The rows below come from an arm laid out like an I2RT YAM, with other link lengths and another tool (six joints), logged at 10 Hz.
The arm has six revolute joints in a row. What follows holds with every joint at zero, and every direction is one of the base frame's.
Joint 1 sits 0.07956 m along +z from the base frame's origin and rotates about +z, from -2.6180 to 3.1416 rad.
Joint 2 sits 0.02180 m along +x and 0.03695 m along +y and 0.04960 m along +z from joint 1 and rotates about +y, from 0.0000 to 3.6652 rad.
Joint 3 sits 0.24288 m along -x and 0.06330 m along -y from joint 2 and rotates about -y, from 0.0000 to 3.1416 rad.
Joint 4 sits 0.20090 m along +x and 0.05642 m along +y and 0.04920 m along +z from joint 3 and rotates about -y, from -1.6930 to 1.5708 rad.
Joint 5 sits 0.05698 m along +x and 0.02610 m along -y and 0.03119 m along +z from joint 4 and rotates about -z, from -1.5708 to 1.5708 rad.
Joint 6 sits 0.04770 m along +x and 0.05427 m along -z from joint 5 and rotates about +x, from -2.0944 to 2.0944 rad.
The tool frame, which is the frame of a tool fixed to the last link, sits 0.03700 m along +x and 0.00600 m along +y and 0.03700 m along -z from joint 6; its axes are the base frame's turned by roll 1.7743, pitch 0.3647 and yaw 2.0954 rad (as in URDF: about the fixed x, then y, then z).
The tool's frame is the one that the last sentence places.
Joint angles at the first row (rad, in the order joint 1, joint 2, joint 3, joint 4, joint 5, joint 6):
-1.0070 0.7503 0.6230 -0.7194 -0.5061 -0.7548
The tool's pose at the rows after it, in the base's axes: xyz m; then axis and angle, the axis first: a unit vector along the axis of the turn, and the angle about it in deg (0 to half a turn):
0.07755 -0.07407 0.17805 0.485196 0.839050 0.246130 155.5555
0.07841 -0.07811 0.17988 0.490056 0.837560 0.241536 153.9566
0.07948 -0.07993 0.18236 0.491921 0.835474 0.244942 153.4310
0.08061 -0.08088 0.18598 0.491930 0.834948 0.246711 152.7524
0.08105 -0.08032 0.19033 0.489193 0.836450 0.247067 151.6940
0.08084 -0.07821 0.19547 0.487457 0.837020 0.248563 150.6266
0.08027 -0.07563 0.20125 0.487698 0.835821 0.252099 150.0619
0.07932 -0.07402 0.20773 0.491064 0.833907 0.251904 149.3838
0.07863 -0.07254 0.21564 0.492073 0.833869 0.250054 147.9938
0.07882 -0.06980 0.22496 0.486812 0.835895 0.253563 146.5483
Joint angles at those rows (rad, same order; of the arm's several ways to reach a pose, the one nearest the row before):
-1.0183 0.7486 0.6274 -0.7145 -0.5122 -0.7570
-1.0352 0.7478 0.6285 -0.6893 -0.5156 -0.7517
-1.0446 0.7562 0.6393 -0.6857 -0.5260 -0.7463
-1.0462 0.7578 0.6532 -0.6857 -0.5316 -0.7384
-1.0477 0.7458 0.6663 -0.6909 -0.5399 -0.7333
-1.0477 0.7270 0.6824 -0.7052 -0.5471 -0.7233
-1.0477 0.7147 0.7060 -0.7304 -0.5530 -0.7120
-1.0493 0.7045 0.7333 -0.7540 -0.5508 -0.7000
-1.0522 0.6892 0.7627 -0.7711 -0.5521 -0.6879
-1.0523 0.6762 0.7984 -0.7918 -0.5671 -0.6766

